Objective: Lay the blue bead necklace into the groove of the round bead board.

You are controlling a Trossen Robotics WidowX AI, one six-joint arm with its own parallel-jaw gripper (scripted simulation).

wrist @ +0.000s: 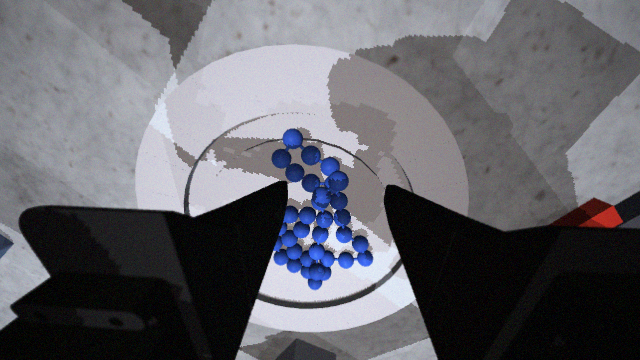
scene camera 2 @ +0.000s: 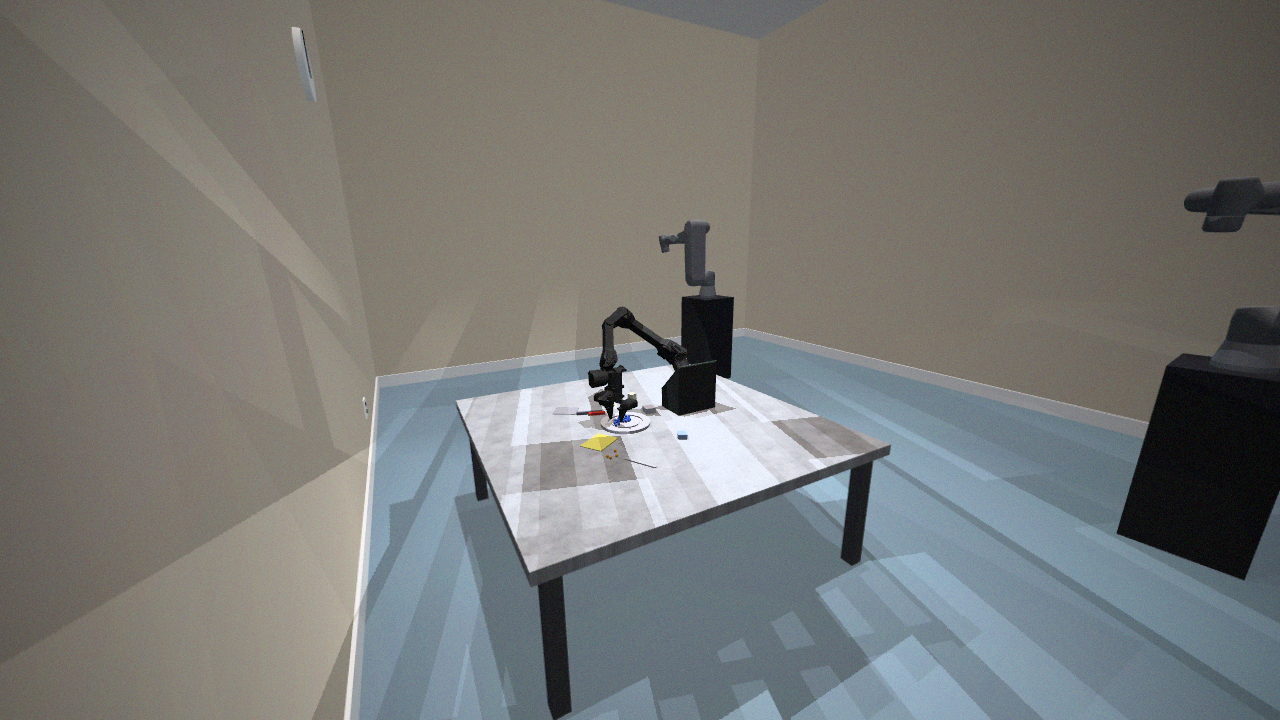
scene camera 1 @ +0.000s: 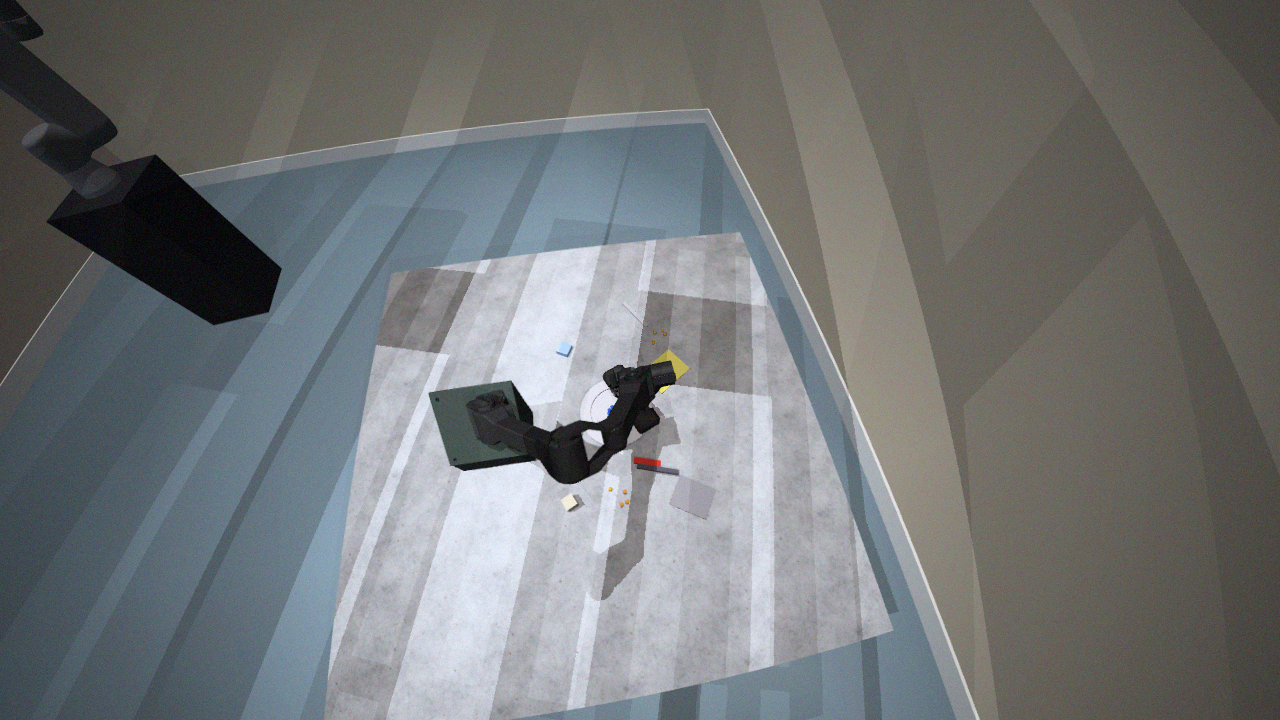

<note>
I see my gripper [scene camera 2: 615,420], a grey square [scene camera 1: 689,495] and a round white bead board [wrist: 365,193].
My gripper also shows in the wrist view [wrist: 336,191] and in scene camera 1 [scene camera 1: 630,409]. The wrist view does not show the grey square: it is out of frame.
</note>
